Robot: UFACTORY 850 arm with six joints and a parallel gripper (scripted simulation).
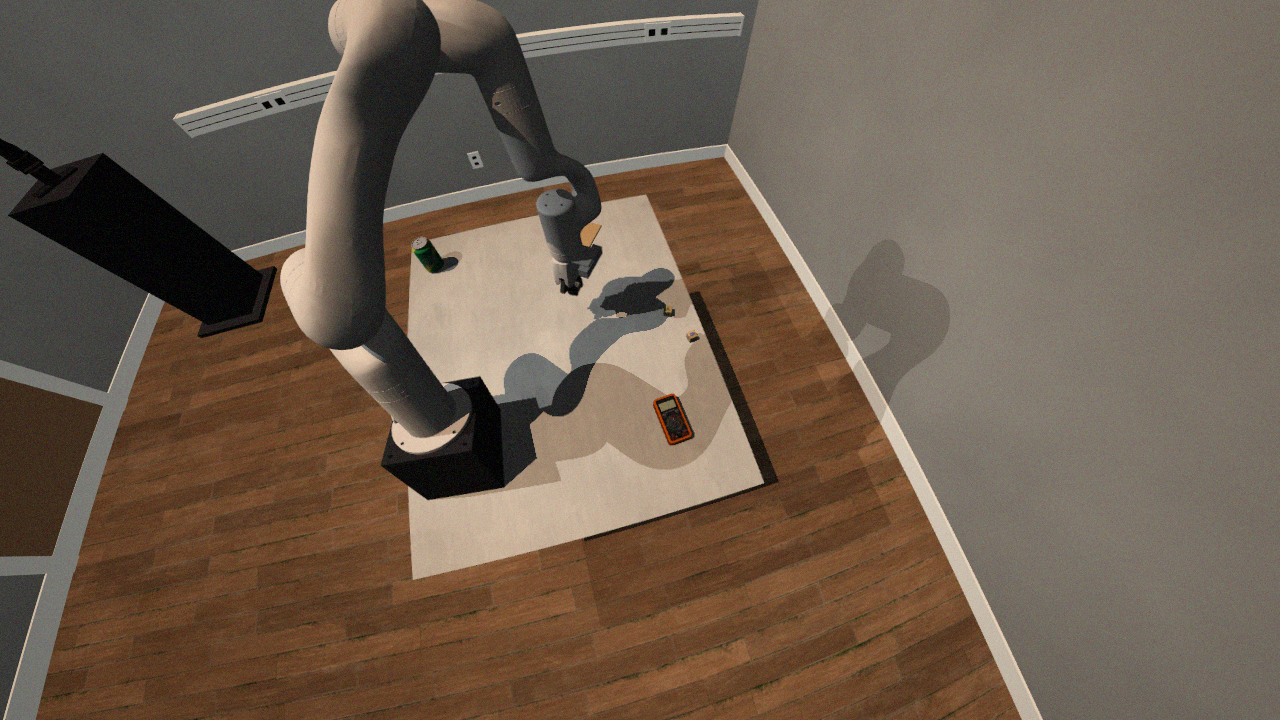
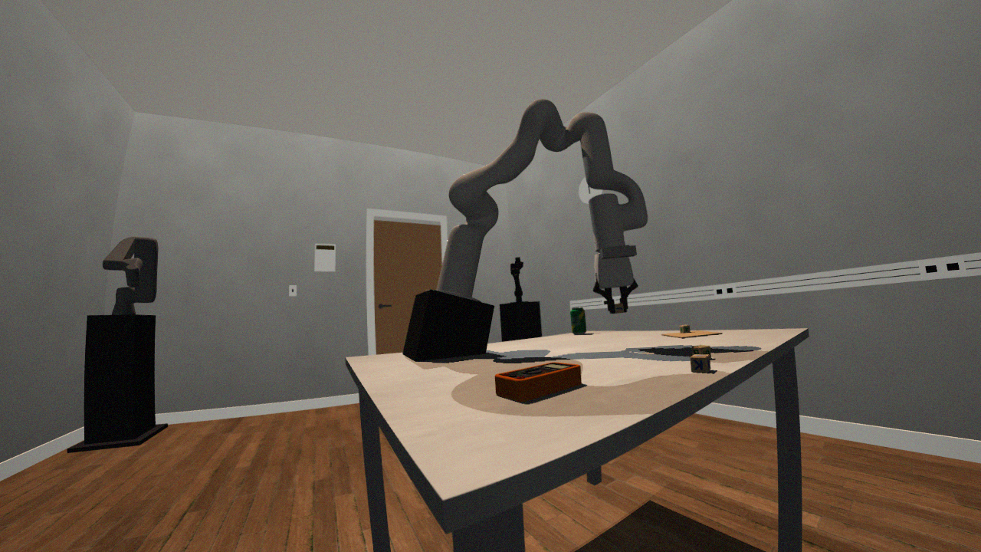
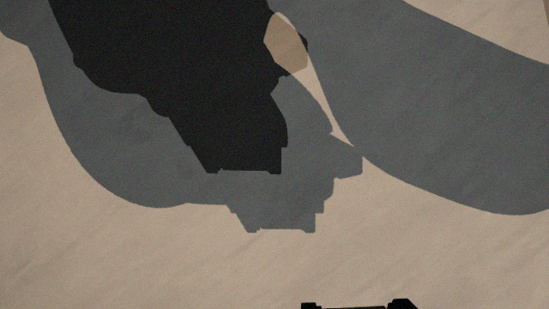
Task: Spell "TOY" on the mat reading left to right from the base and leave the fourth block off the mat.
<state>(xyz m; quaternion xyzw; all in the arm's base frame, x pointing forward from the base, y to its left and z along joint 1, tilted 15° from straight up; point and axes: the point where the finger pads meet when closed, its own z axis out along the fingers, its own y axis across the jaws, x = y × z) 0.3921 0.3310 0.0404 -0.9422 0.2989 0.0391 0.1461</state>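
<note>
The tan square mat lies 32 cm to the left of my hand, 12 cm below it and 4 cm ahead of it. From my hand the other things lie so: orange multimeter (43 cm to the right, 17 cm ahead, 10 cm below); then block (35 cm to the left, 10 cm below, 1 cm ahead); then green soda can (47 cm behind, 31 cm to the left, 6 cm below).
</note>
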